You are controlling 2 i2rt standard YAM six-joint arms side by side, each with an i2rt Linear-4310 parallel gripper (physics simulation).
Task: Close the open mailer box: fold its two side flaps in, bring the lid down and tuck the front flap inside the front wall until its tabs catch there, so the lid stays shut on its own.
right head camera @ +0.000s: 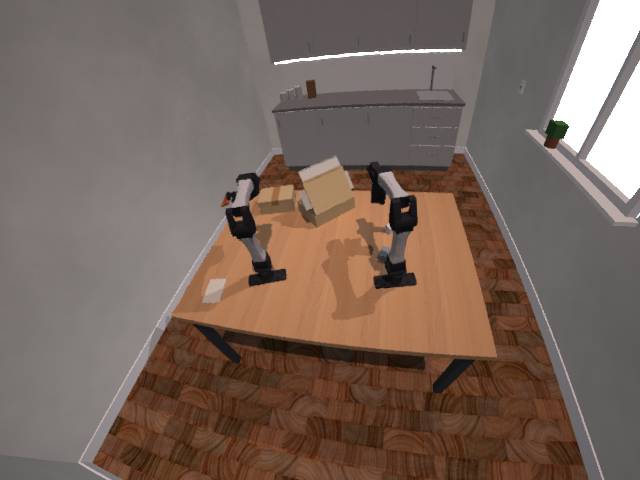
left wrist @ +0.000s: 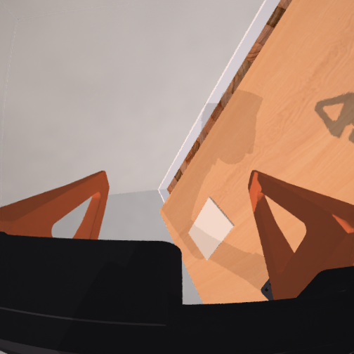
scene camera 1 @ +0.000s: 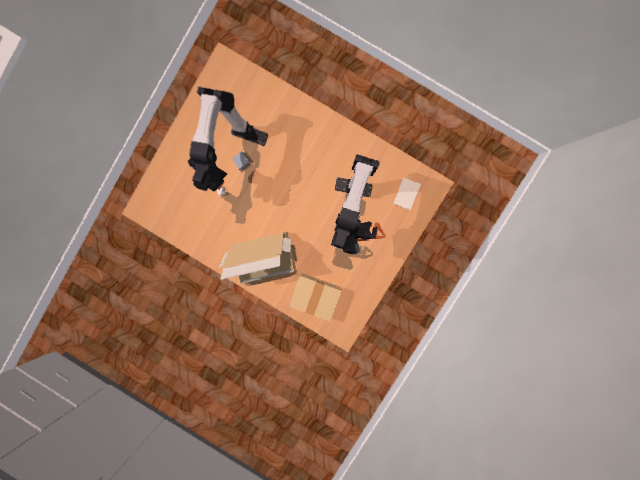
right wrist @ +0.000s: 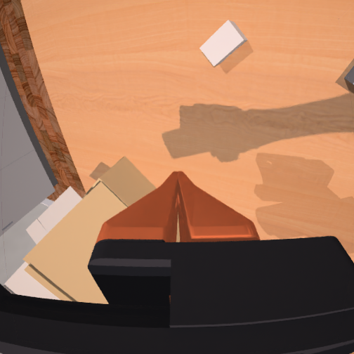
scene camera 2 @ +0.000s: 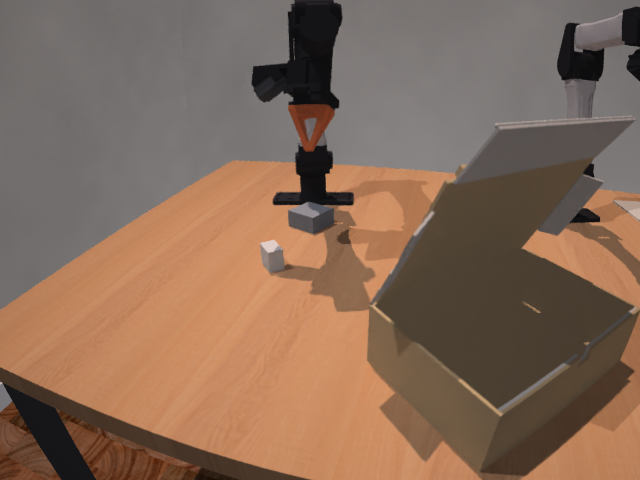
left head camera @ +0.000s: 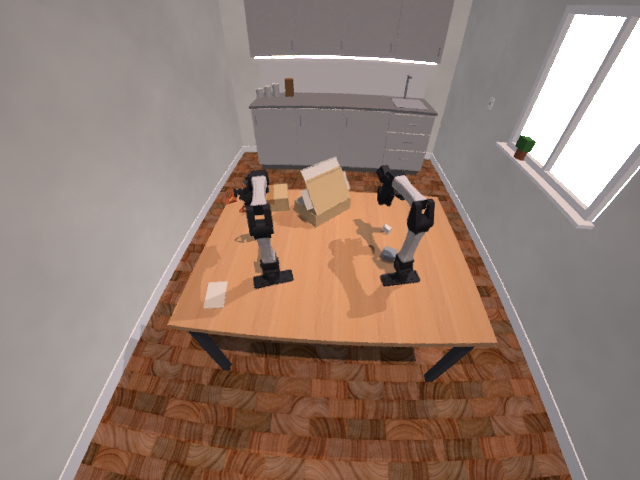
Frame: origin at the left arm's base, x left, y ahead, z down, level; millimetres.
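Seen in the pictures: left gripper, between the fingertips: [scene camera 1: 376, 238] [left head camera: 232, 207]; right gripper, between the fingertips: [right head camera: 377, 203] [scene camera 1: 218, 189] [scene camera 2: 308, 151] [left head camera: 380, 204]; left arm's base, origin of its link: [right head camera: 267, 277] [left head camera: 273, 279]; right arm's base, origin of its link: [right head camera: 394, 281] [scene camera 1: 249, 134] [scene camera 2: 313, 200] [left head camera: 400, 278].
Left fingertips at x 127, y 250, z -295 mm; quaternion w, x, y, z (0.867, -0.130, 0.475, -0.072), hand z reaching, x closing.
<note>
Offsets run from my left fingertips to a thing's top centre. "*": to the spot under its first point.
The mailer box @(dx -522, dy +223, dz +207 mm) [left head camera: 321, 215] [scene camera 2: 434, 382] stands open on the table. Its lid @(* dx -525, dy +163, dz +114 mm) [left head camera: 326, 191] [scene camera 1: 255, 251] [right wrist: 75, 240] is raised at a steep slant, with the white front flap @(* dx -540, dy +254, dz +2 mm) [scene camera 2: 547, 147] at its upper edge. A side flap @(* dx -396, dy +122, dz +117 mm) [scene camera 2: 571, 206] sticks out at the lid's right edge in scene camera 2; the other side flap shows edge-on at the left. My left gripper [left wrist: 178, 178] is open and empty, above the table and away from the box. My right gripper [right wrist: 177, 179] [scene camera 2: 309, 148] is shut on nothing, raised above the table and apart from the box.
A taped brown carton @(dx -208, dy +369, dz +192 mm) [right head camera: 269, 201] [scene camera 1: 302, 296] stands beside the mailer box. A small white block @(dx -834, dy -83, dz +255 mm) [scene camera 2: 272, 257] [right wrist: 222, 43] and a grey block @(dx -758, dy -265, dz +259 mm) [scene camera 2: 311, 219] [scene camera 1: 240, 160] lie near my right arm. A white sheet @(dx +164, dy -273, dz +290 mm) [left head camera: 215, 295] [left wrist: 210, 220] lies near my left arm's base.
</note>
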